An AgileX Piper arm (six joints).
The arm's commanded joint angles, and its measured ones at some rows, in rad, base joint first. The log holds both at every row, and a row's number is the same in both.
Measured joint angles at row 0:
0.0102 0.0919 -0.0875 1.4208 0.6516 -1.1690
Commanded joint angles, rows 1 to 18:
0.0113 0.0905 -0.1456 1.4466 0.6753 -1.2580
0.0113 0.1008 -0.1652 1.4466 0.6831 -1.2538
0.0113 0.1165 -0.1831 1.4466 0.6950 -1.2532
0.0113 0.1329 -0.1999 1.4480 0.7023 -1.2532
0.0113 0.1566 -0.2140 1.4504 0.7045 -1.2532
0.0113 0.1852 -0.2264 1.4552 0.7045 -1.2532
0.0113 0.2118 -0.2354 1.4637 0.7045 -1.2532
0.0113 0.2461 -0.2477 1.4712 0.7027 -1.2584
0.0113 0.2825 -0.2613 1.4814 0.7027 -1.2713
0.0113 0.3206 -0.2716 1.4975 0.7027 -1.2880
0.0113 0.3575 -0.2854 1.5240 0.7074 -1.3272
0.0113 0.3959 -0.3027 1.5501 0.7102 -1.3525
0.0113 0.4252 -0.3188 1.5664 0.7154 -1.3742
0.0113 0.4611 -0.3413 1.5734 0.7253 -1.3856
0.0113 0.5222 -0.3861 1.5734 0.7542 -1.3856
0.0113 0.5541 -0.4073 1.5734 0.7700 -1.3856
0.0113 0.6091 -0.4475 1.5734 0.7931 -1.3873
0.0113 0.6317 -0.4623 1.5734 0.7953 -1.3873
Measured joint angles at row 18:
0.0102 0.5425 -0.3961 1.5598 0.7548 -1.3673
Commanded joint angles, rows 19 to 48:
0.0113 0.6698 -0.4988 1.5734 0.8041 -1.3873
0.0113 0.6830 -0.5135 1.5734 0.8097 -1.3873
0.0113 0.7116 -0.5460 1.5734 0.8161 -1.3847
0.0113 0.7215 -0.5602 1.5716 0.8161 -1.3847
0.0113 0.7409 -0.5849 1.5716 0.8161 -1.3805
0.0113 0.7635 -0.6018 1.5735 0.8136 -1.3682
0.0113 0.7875 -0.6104 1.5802 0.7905 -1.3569
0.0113 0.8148 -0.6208 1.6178 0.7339 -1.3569
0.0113 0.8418 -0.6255 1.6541 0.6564 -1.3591
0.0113 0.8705 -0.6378 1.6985 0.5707 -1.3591
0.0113 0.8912 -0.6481 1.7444 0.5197 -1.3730
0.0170 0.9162 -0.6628 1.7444 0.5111 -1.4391
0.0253 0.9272 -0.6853 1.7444 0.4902 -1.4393
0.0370 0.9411 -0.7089 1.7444 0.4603 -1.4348
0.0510 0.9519 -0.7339 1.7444 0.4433 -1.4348
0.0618 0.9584 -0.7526 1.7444 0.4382 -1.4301
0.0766 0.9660 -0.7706 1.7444 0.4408 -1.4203
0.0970 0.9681 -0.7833 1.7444 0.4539 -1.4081
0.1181 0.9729 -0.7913 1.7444 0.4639 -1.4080
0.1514 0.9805 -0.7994 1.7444 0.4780 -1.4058
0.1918 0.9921 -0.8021 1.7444 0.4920 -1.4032
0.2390 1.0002 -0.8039 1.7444 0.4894 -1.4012
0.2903 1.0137 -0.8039 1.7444 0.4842 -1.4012
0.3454 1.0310 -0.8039 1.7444 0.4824 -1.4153
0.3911 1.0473 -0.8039 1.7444 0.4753 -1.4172
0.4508 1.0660 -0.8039 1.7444 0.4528 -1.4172
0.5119 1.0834 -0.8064 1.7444 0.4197 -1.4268
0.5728 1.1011 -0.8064 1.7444 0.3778 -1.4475
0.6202 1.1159 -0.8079 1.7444 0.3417 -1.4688
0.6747 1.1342 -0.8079 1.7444 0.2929 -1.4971
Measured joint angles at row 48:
0.4851 1.0765 -0.7976 1.7451 0.4243 -1.4177
